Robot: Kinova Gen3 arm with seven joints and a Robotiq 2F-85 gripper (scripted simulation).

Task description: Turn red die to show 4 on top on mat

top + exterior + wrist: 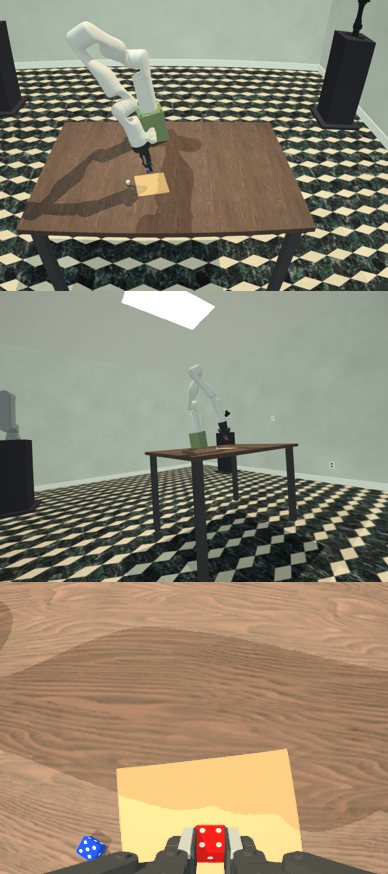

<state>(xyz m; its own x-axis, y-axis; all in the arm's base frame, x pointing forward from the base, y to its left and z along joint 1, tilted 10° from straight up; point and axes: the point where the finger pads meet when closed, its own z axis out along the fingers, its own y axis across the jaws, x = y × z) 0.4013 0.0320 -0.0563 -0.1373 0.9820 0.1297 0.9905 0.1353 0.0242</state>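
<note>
Now: the mat 10 cm below my hand. The rest, counted from my hand: white die (11 cm to the right, 9 cm below); blue die (9 cm below, 9 cm behind, 2 cm to the right); red die (2 cm below, 1 cm to the left).
</note>
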